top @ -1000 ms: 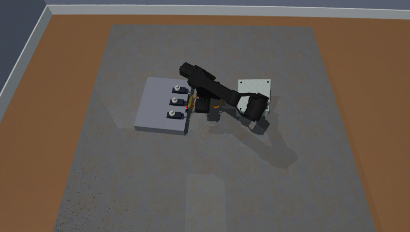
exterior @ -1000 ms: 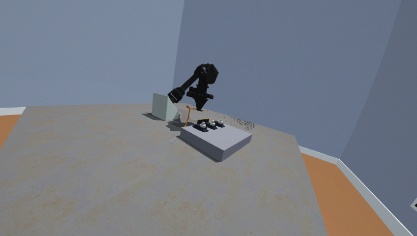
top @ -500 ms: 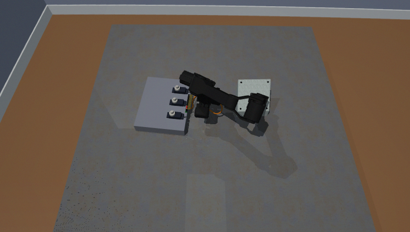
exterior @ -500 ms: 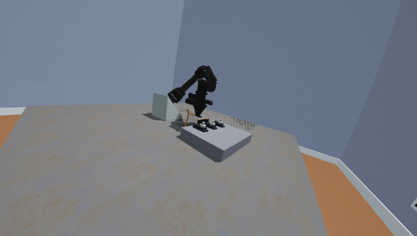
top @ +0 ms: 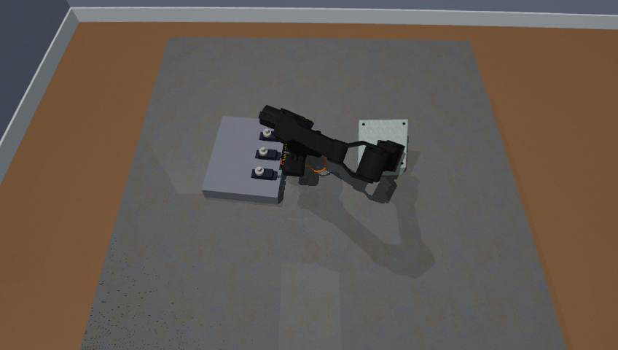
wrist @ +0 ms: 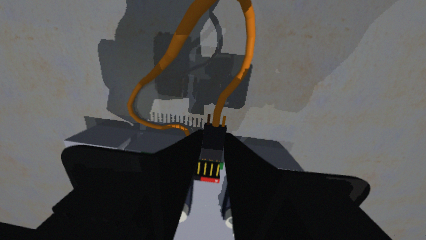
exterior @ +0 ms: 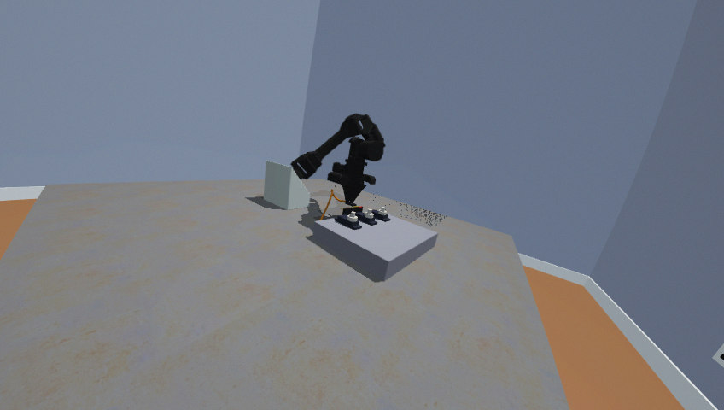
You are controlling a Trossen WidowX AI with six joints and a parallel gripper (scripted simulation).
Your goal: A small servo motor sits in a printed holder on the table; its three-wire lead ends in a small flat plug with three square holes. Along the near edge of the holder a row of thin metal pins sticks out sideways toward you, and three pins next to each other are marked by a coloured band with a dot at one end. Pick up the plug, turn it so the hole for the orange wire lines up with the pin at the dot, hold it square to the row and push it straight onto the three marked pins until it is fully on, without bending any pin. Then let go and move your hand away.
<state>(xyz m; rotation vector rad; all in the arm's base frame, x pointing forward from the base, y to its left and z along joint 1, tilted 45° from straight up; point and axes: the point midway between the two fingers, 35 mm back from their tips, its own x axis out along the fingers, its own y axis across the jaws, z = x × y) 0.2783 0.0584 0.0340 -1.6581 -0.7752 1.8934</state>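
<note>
Now: the red band 50 mm ahead of my gripper tip. Round my gripper tip: grey printed holder: 210 mm ahead, 30 mm to the right, 50 mm below; green strip: 50 mm ahead, 30 mm to the right, 20 mm below.
</note>
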